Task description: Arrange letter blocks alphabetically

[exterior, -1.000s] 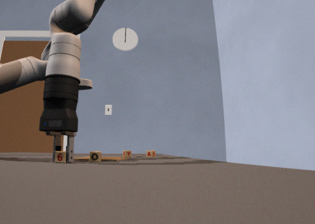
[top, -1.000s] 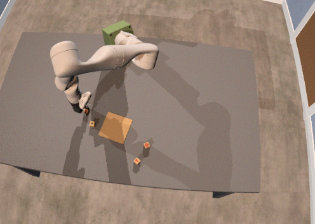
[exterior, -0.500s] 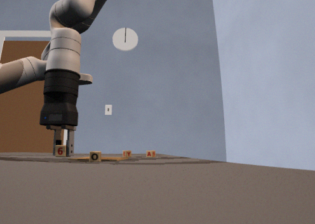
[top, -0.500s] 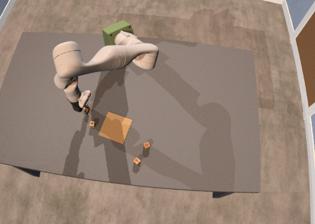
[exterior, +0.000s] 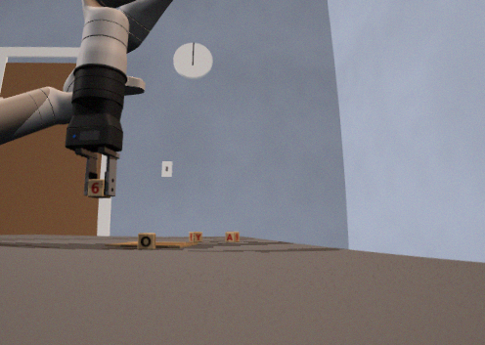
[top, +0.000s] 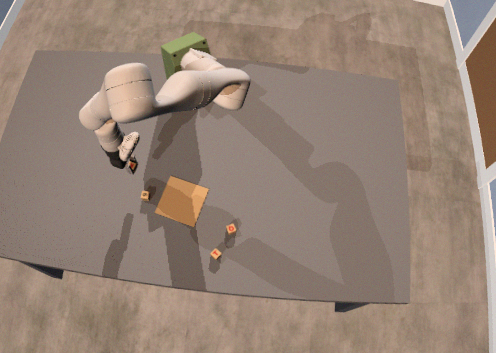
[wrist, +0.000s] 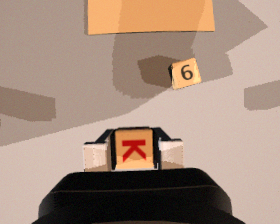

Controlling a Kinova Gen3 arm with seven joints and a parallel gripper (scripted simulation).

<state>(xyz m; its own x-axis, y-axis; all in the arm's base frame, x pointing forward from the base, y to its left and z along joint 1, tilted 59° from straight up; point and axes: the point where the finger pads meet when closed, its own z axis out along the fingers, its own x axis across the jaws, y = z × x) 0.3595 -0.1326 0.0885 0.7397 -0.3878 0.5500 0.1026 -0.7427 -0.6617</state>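
Right now my hand is 18 cm to the right of the orange mat and 10 cm above it.
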